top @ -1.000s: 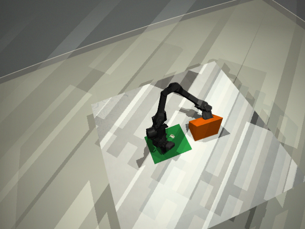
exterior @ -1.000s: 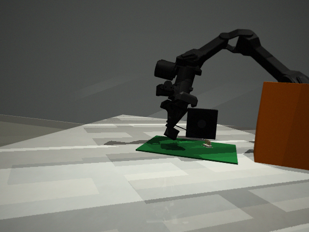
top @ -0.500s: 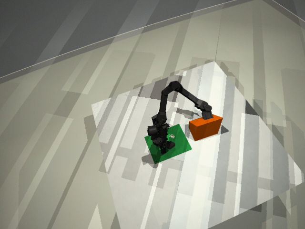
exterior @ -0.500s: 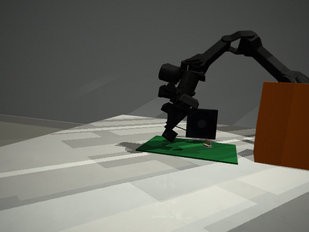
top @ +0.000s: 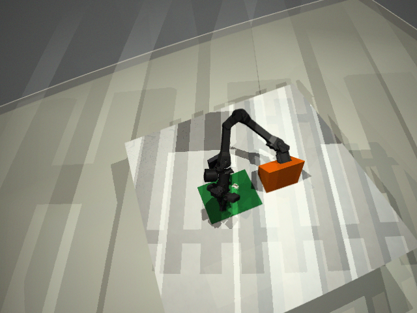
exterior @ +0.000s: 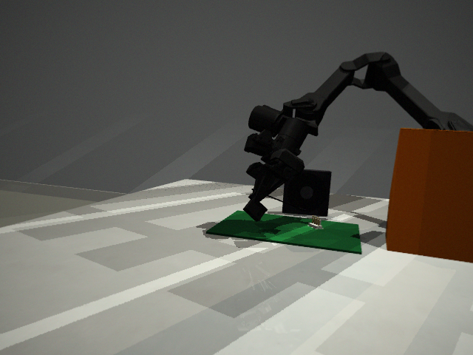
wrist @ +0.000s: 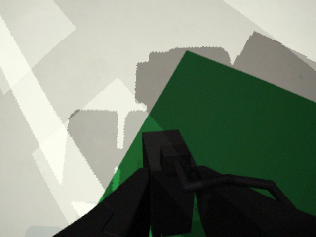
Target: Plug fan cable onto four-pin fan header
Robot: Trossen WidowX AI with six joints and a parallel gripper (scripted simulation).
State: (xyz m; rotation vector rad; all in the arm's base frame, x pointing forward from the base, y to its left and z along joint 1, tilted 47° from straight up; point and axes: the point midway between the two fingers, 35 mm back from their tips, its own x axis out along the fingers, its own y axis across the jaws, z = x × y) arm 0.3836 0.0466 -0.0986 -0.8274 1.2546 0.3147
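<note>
The green board is 80 mm to the right of my gripper tip, 80 mm below it and 60 mm behind it. From my gripper tip the other things lie so: four-pin fan header (120 mm to the right, 110 mm behind, 70 mm below); then black fan plug (20 mm below, 10 mm behind).
</note>
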